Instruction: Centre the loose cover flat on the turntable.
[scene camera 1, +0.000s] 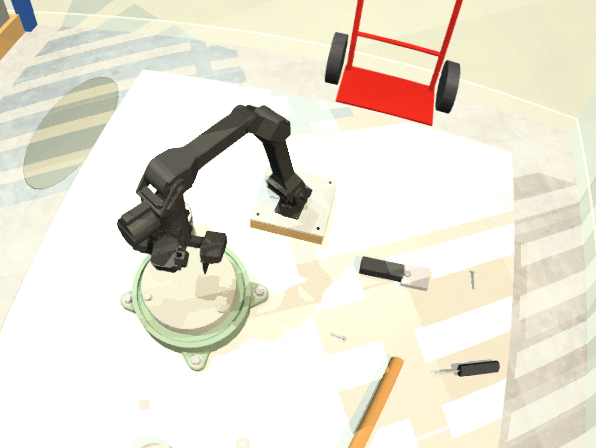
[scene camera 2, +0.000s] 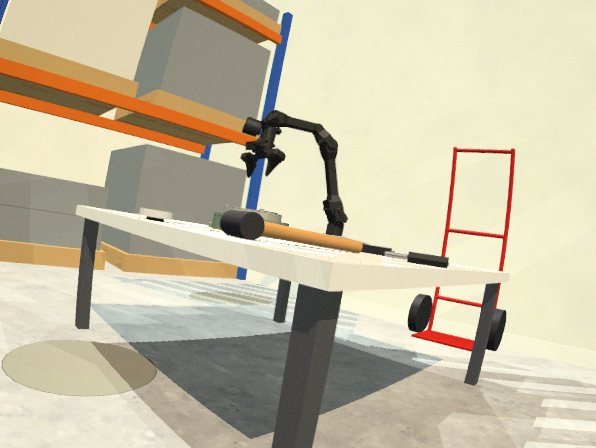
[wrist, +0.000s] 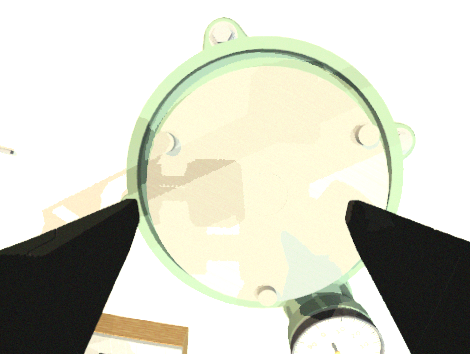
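Seen in the pictures: gripper, fingertip midpoint: (scene camera 1: 184, 269) (scene camera 2: 257, 176) (wrist: 243, 209); arm's base, origin of the base link: (scene camera 1: 290, 206).
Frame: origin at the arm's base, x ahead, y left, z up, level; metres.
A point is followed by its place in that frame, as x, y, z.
Observation:
The likely turntable is a pale round disc (scene camera 1: 187, 310) @(0.376, -0.108, 0.048) (wrist: 280, 115) @(0.386, -0.132, 0.048) with short pegs near its edge, set inside a round green bolted housing (scene camera 1: 190, 344) @(0.441, -0.075, 0.020) (wrist: 134, 165) @(0.309, 0.002, 0.020). It lies flat. A smaller pale round piece, likely the loose cover, is cut off at the bottom of scene camera 1 (scene camera 1: 155, 445) @(0.694, -0.066, -0.031). It also shows as a white disc (scene camera 2: 156, 213) @(0.754, 0.009, -0.018) on the table, with something dark below its edge; it does not show in the wrist view. My gripper (scene camera 1: 187, 270) @(0.335, -0.114, 0.173) (scene camera 2: 259, 174) @(0.335, -0.114, 0.173) (wrist: 243, 209) @(0.335, -0.114, 0.173) is open and empty, pointing down high above the pegged disc.
A dial gauge (wrist: 337, 340) @(0.188, -0.238, 0.062) stands beside the housing, near the arm's base board (scene camera 1: 287, 233) @(0.063, 0.018, -0.024) (wrist: 142, 327) @(0.067, -0.017, -0.025). A mallet (scene camera 1: 377, 405) @(0.422, 0.363, -0.002) (scene camera 2: 305, 235) @(0.495, 0.372, -0.012), a scraper (scene camera 1: 382, 269) @(0.080, 0.274, -0.011), a screwdriver (scene camera 1: 477, 369) @(0.261, 0.584, -0.012) (scene camera 2: 427, 259) @(0.267, 0.597, -0.025) and small bolts (scene camera 1: 338, 336) @(0.277, 0.226, -0.034) (scene camera 1: 472, 280) @(0.010, 0.526, -0.034) lie on the table.

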